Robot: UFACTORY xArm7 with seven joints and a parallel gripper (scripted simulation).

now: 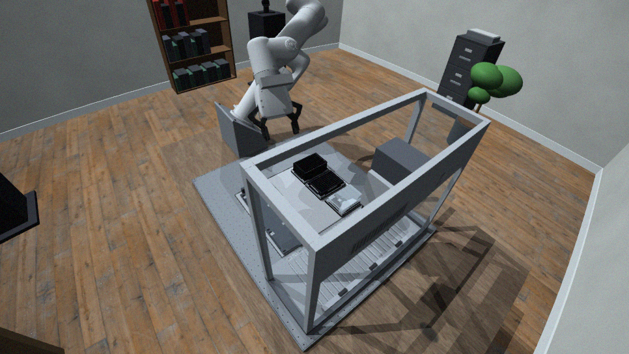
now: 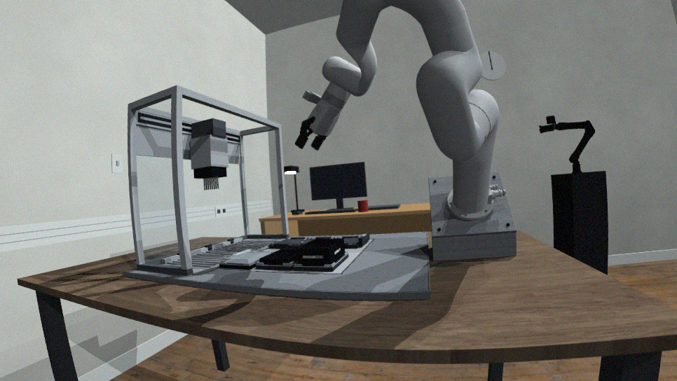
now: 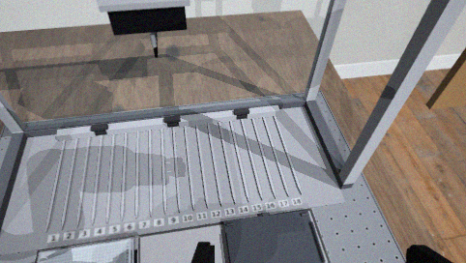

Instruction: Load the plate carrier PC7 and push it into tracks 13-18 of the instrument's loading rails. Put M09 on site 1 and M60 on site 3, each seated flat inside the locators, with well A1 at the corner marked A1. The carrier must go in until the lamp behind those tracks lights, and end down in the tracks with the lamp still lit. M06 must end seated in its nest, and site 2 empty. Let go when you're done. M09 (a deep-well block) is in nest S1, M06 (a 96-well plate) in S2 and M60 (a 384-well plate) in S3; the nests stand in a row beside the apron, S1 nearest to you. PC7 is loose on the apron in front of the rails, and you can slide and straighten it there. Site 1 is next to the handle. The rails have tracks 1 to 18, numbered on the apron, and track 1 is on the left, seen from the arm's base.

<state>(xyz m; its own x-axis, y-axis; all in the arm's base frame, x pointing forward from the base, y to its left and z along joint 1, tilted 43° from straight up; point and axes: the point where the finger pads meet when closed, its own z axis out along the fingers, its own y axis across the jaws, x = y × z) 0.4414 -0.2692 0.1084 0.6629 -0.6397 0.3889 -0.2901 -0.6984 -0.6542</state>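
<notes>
Now: hand 320 mm above the plate M60, 190 mm to the right of it and 140 mm short of it. The rest, counted from my hand: post (230 mm to the right, 190 mm ahead, 90 mm below); pipetting head (360 mm ahead, 40 mm to the left, 10 mm above); carrier PC7 (320 mm below, 60 mm to the right, 10 mm ahead).
</notes>
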